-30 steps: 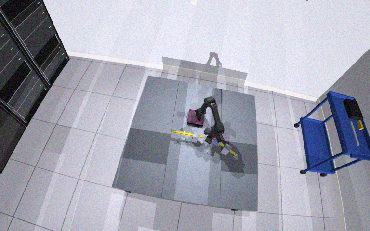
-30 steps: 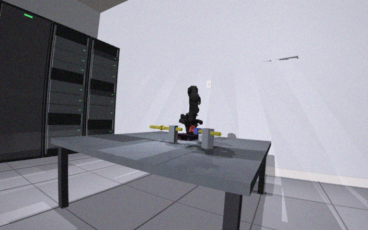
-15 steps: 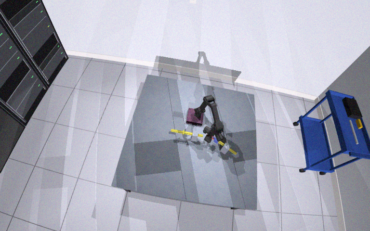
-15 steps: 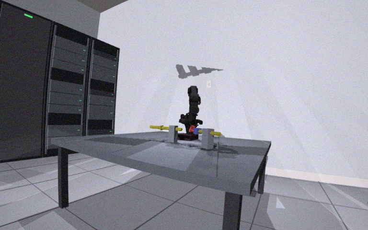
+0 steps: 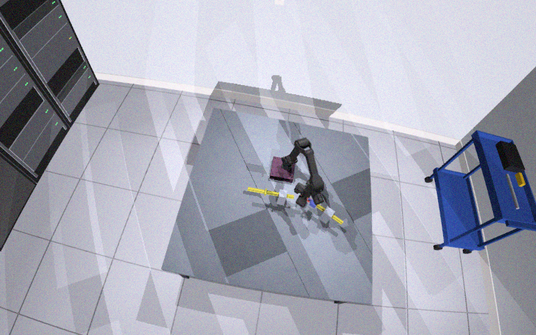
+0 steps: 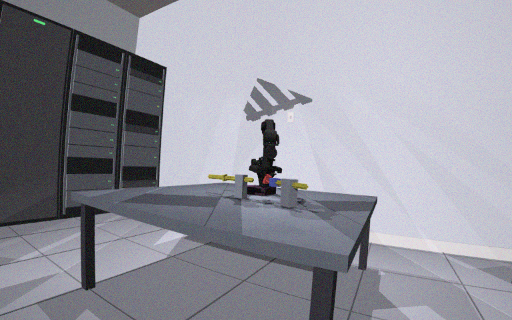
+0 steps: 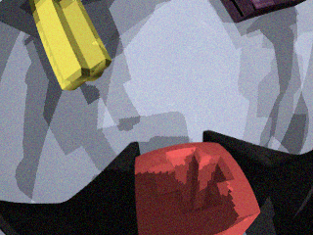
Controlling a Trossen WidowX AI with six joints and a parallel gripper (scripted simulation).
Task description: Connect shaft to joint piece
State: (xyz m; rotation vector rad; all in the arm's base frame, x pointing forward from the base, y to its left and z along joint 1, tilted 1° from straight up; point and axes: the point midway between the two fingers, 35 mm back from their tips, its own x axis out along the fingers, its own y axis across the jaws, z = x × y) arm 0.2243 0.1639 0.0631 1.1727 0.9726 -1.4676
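My gripper tip is now 2 cm to the right of the red joint piece and 3 cm below it.
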